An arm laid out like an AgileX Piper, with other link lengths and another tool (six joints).
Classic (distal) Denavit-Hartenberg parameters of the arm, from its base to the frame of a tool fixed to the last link. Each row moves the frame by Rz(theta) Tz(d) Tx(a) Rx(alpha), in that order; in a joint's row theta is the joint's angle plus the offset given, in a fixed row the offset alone. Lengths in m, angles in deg.
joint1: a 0, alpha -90, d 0.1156, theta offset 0
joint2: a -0.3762, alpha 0, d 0, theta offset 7.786
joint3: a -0.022, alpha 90, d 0, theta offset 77.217
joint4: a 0, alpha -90, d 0.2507, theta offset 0
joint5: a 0, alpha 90, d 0, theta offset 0
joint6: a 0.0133, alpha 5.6, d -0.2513, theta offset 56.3
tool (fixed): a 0, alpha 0, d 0.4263, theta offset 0
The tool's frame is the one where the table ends.
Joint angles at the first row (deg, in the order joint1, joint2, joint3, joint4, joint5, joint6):
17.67, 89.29, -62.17, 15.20, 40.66, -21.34
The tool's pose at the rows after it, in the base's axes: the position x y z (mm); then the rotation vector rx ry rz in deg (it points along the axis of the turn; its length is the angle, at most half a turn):
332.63, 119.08, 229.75, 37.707, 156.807, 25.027
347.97, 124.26, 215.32, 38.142, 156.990, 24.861
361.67, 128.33, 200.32, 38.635, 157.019, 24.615
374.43, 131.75, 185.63, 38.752, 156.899, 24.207
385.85, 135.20, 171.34, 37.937, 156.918, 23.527
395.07, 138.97, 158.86, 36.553, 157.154, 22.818
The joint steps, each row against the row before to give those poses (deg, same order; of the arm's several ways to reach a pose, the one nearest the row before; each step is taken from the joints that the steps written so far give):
0.24, 3.63, -1.37, 0.56, -1.68, -0.57
0.04, 3.22, -0.87, 0.63, -2.03, -0.58
0.00, 2.99, -0.61, 0.59, -2.17, -0.56
0.04, 2.79, -0.57, 0.37, -2.20, -0.62
0.21, 2.63, -0.57, 0.14, -2.01, -0.93
0.32, 2.29, -0.63, 0.06, -1.51, -1.07

